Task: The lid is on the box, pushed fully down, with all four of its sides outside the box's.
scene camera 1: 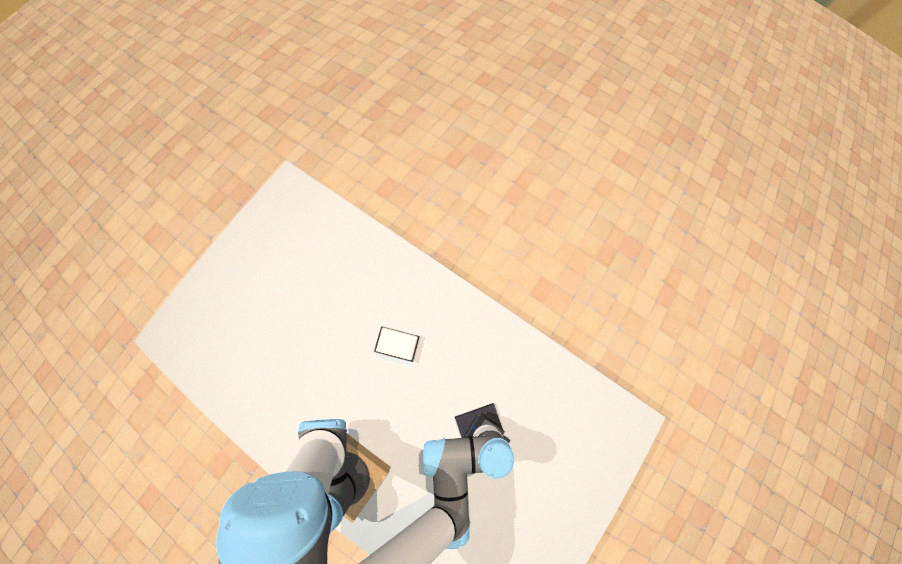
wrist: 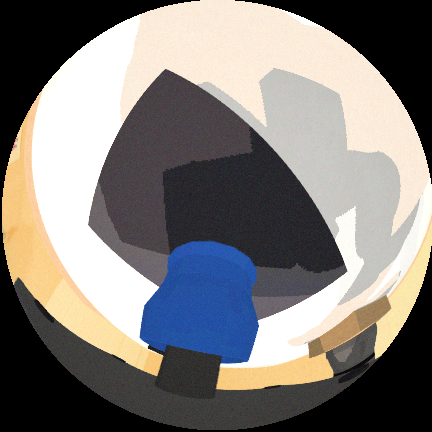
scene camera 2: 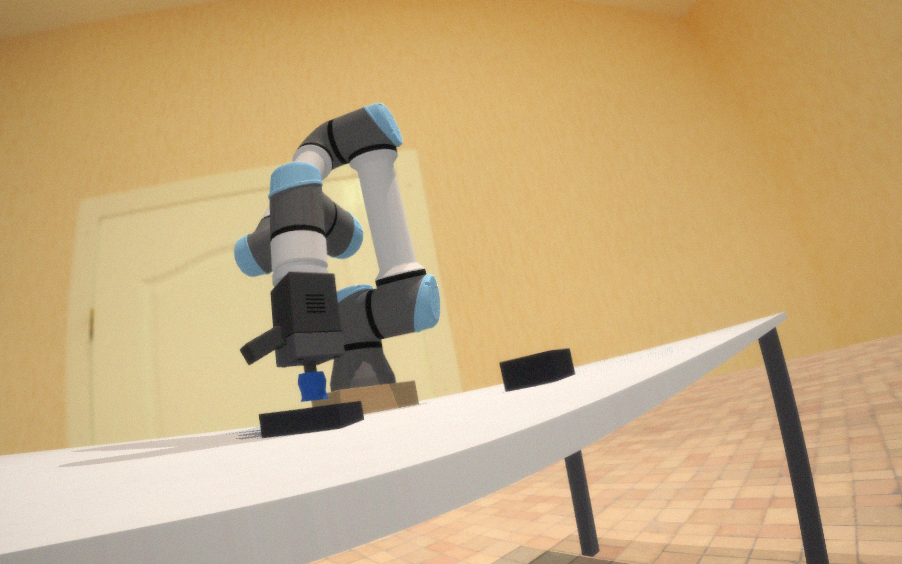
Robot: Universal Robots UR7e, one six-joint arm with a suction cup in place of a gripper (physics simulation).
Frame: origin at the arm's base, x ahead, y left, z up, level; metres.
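Where they show: end effector, tool point: (wrist: 209, 276) (scene camera 2: 314, 399); arm's base, origin of the base link: (scene camera 1: 345, 477) (wrist: 351, 338) (scene camera 2: 363, 388).
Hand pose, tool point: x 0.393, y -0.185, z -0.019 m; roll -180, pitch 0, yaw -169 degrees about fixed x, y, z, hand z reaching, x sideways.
Note:
Each offset is from my tool point to the top centre of the thing.
The lid {dx -0.001, dy -0.001, dz -0.009 m} (scene camera 1: 473, 421) (scene camera 2: 309, 420) (wrist: 140, 150) is a flat, dark, low piece lying on the table with its closed face up. The box {dx -0.004, dy +0.363, dz +0.012 m} (scene camera 1: 393, 356) (scene camera 2: 536, 369) stands apart from it, black outside with a bright white inside within a thin dark rim. The box does not show in the wrist view. My suction cup (scene camera 2: 313, 399) (wrist: 212, 255) is blue and points down close above the lid's top. A thin gap seems to show below it in scene camera 2, and nothing hangs from it. In scene camera 1 the arm hides the cup and part of the lid.
The white table (scene camera 1: 266, 266) (scene camera 2: 399, 478) carries the lid, the box and the arm's tan base block (scene camera 1: 375, 468) (scene camera 2: 399, 393) (wrist: 350, 327). The arm's upper links reach over the table near the base. The table's far edge (scene camera 2: 771, 319) runs behind the box in scene camera 2.

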